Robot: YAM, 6 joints.
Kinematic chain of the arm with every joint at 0, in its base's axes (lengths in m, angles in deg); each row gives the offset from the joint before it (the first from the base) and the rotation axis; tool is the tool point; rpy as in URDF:
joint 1: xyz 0 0 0.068 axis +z
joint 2: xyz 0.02 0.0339 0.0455 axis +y
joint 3: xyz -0.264 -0.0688 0 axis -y
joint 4: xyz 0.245 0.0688 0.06 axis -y
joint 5: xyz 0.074 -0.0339 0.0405 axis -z
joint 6: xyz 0.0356 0 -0.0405 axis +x
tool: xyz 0 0 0 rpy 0 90 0
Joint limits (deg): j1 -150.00..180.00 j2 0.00..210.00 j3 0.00..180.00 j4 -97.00..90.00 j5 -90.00..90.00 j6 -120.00..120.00
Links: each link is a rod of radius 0.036 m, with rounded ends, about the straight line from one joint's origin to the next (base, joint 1, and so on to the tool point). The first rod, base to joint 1, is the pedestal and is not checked.
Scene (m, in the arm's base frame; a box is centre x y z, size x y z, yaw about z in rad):
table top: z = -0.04
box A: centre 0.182 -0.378 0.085 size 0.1 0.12 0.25 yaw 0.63
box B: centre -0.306 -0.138 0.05 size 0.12 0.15 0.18 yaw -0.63
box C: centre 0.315 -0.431 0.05 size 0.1 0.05 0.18 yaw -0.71
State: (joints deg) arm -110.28 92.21 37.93 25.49 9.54 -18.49
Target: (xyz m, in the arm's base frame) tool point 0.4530 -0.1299 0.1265
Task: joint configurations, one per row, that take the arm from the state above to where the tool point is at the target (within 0.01 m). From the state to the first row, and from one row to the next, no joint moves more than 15 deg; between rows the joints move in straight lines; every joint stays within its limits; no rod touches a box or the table.
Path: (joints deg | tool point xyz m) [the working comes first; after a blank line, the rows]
Joints at the target: -15.84 125.77 72.92 30.23 2.08 -18.49
Straight joint move there: touches box A.

1: -104.77 79.02 32.08 37.26 -1.91 -10.15 | -0.0725 -0.2796 0.2162
2: -99.26 65.82 26.23 49.03 -13.37 -1.82 | -0.0315 -0.2442 0.2623
3: -93.75 52.63 20.38 60.81 -24.82 6.52 | 0.0023 -0.1929 0.2941
4: -88.24 39.43 14.53 72.58 -36.27 14.86 | 0.0251 -0.1320 0.3084
5: -76.18 53.82 24.26 65.52 -29.88 9.30 | 0.0630 -0.1820 0.3195
6: -64.11 68.21 33.99 58.46 -23.49 3.74 | 0.1244 -0.2237 0.3143
7: -52.04 82.60 43.72 51.40 -17.10 -1.82 | 0.2050 -0.2457 0.2916
8: -39.98 96.99 53.46 44.35 -10.70 -7.37 | 0.2955 -0.2391 0.2519
9: -27.91 111.38 63.19 37.29 -4.31 -12.93 | 0.3828 -0.1998 0.1960
10: -15.84 125.77 72.92 30.23 2.08 -18.49 | 0.4530 -0.1299 0.1265

